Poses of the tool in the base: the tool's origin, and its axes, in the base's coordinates. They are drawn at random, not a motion.
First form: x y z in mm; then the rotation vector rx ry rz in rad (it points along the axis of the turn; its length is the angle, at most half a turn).
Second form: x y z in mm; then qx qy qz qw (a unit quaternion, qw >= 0). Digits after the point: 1 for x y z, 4 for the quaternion.
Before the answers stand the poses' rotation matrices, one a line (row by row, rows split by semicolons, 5 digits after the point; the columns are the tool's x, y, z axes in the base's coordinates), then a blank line. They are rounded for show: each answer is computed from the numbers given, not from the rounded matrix.
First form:
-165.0 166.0 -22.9 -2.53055 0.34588 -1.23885
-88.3 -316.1 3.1 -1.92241 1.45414 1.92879
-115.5 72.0 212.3 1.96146 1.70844 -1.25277
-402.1 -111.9 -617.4 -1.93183 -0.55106 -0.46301
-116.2 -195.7 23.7 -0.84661 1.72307 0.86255
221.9 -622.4 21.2 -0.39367 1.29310 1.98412
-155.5 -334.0 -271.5 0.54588 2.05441 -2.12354
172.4 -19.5 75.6 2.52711 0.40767 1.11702
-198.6 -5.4 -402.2 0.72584 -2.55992 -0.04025
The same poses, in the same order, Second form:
0.59873 -0.08211 0.79673; -0.34248 -0.92545 0.16200; 0.72403 -0.36986 -0.58222
-0.22354 -0.62021 -0.75191; -0.55220 -0.55510 0.62204; -0.80319 0.55426 -0.21839
-0.05955 0.90032 -0.43114; 0.68186 -0.27875 -0.67628; -0.72905 -0.33425 -0.59730
0.82066 0.56662 0.07389; 0.17045 -0.36617 0.91480; 0.54540 -0.73815 -0.39708
-0.26474 -0.84969 0.45601; -0.14411 0.50243 0.85252; -0.95349 0.15998 -0.25546
-0.69120 -0.71124 0.12798; 0.40425 -0.23375 0.88427; -0.59901 0.66295 0.44909
-0.92494 0.34375 -0.16227; 0.15081 -0.06001 -0.98674; -0.34893 -0.93714 0.00367
0.64837 0.11955 0.75188; 0.39286 -0.89848 -0.19592; 0.65213 0.42241 -0.62952
-0.74642 -0.48807 -0.45239; -0.50205 0.85920 -0.09861; 0.43682 0.15352 -0.88635

-165.0 166.0 -22.9 -0.8812 0.1205 -0.4314 0.1509
-88.3 -316.1 3.1 -0.6225 0.4709 0.6246 0.0272
-115.5 72.0 212.3 0.6739 0.5870 -0.4304 0.1269
-402.1 -111.9 -617.4 -0.8037 -0.2293 -0.1926 0.5142
-116.2 -195.7 23.7 -0.3494 0.7111 0.3560 0.4955
221.9 -622.4 21.2 -0.1529 0.5021 0.7704 0.3620
-155.5 -334.0 -271.5 0.1813 0.6821 -0.7051 0.0684
172.4 -19.5 75.6 0.8911 0.1438 0.3939 0.1735
-198.6 -5.4 -402.2 0.2649 -0.9343 -0.0147 0.2379

